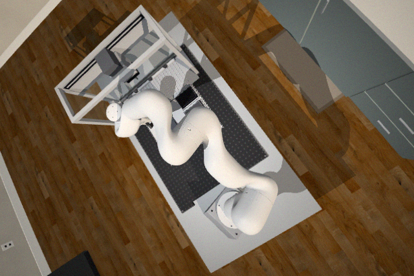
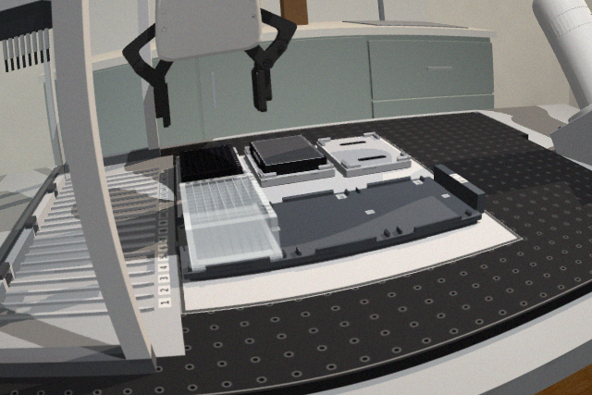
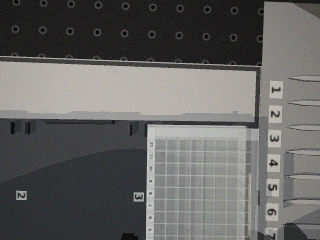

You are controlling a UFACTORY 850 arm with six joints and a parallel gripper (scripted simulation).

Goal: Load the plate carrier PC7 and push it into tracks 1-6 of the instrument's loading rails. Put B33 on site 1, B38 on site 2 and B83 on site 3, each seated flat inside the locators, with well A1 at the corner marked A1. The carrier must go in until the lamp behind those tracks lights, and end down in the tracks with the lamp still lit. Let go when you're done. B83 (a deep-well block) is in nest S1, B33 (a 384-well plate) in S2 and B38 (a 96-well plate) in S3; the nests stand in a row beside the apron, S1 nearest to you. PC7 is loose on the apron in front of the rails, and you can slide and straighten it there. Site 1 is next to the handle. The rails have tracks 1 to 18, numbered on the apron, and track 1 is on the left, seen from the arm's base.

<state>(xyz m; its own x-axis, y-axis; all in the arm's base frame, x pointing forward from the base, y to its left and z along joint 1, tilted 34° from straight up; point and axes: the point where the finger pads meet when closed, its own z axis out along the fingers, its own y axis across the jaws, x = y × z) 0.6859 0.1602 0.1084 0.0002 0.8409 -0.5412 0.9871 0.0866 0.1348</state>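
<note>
My gripper is now 220 mm to the left of the black welled plate and 120 mm above it. From my hand the other things lie so: perforated dark deck: 130 mm behind, 90 mm to the right, 140 mm below; then dark plate carrier PC7: 110 mm behind, 130 mm below; then clear deep-well block B83: 110 mm below.
</note>
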